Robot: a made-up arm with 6 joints. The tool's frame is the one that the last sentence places.
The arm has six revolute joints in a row. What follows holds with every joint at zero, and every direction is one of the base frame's. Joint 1 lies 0.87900 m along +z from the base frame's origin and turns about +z. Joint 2 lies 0.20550 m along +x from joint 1 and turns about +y. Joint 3 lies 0.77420 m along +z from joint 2 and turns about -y. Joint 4 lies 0.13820 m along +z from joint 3 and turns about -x. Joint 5 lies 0.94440 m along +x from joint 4 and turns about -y. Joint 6 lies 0.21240 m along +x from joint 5 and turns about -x. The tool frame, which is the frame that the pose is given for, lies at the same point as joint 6; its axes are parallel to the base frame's.
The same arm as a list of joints. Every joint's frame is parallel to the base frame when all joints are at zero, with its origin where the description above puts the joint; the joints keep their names.
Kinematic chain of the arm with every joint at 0, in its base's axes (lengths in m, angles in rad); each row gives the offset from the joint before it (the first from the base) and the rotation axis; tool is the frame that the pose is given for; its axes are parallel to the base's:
joint 1: xyz 0.0000 0.0000 0.8790 axis +z
joint 2: xyz 0.2055 0.0000 0.0000 axis +y
joint 3: xyz 0.0000 0.0000 0.7742 axis -y
joint 4: xyz 0.0000 0.0000 0.1382 axis -x
joint 5: xyz 0.9444 0.0000 0.0000 axis -y
joint 6: xyz 0.2124 0.0000 0.0000 axis -x
tool: xyz 0.0000 0.0000 0.0000

